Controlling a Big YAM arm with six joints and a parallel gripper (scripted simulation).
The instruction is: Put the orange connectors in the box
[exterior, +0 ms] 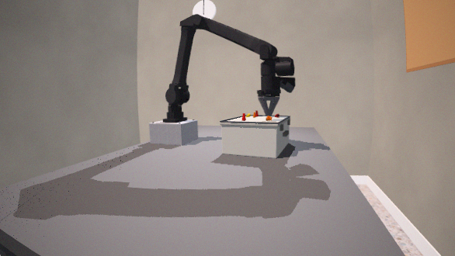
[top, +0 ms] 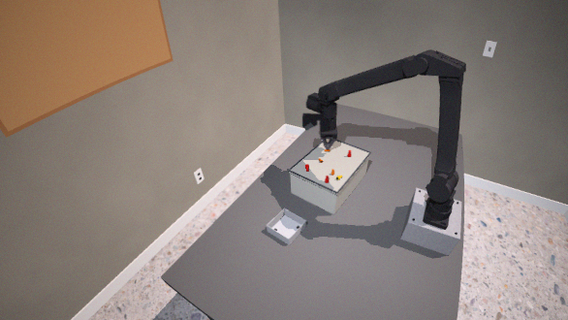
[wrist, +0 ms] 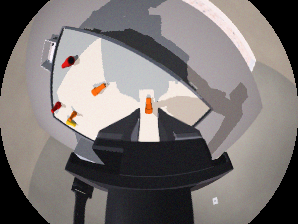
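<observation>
Right now my hand is 10 mm past the steel junction box, 360 mm to the right of it and 150 mm above it. Round my hand: tool case (40 mm behind, 60 mm to the left, 60 mm below).
</observation>
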